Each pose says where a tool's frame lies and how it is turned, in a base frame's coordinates. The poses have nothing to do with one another.
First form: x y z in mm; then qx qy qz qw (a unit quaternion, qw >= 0).
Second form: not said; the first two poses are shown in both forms.
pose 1, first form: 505.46, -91.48, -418.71, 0.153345, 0.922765, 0.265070, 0.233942
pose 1, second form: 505.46, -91.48, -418.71, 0.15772, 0.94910, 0.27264, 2.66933
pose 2, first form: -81.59, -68.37, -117.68, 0.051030, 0.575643, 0.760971, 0.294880
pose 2, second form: -81.59, -68.37, -117.68, 0.05340, 0.60243, 0.79638, 2.54293
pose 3, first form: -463.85, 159.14, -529.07, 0.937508, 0.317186, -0.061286, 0.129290
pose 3, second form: -463.85, 159.14, -529.07, 0.94544, 0.31987, -0.06180, 2.88229
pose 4, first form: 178.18, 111.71, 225.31, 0.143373, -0.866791, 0.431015, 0.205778
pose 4, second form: 178.18, 111.71, 225.31, 0.14651, -0.88575, 0.44044, 2.72708
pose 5, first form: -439.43, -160.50, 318.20, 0.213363, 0.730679, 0.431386, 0.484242
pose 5, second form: -439.43, -160.50, 318.20, 0.24386, 0.83512, 0.49305, 2.13060
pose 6, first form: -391.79, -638.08, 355.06, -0.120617, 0.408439, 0.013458, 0.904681
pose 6, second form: -391.79, -638.08, 355.06, -0.28308, 0.95858, 0.03158, 0.88033
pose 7, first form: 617.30, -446.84, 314.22, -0.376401, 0.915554, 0.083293, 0.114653
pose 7, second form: 617.30, -446.84, 314.22, -0.37890, 0.92163, 0.08385, 2.91178
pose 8, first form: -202.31, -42.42, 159.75, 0.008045, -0.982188, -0.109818, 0.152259
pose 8, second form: -202.31, -42.42, 159.75, 0.00814, -0.99377, -0.11111, 2.83589
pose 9, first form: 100.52, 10.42, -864.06, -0.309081, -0.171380, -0.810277, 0.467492
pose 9, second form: 100.52, 10.42, -864.06, -0.34964, -0.19387, -0.91661, 2.16869
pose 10, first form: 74.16, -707.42, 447.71, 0.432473, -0.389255, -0.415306, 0.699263
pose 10, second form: 74.16, -707.42, 447.71, 0.60497, -0.54452, -0.58096, 1.59286
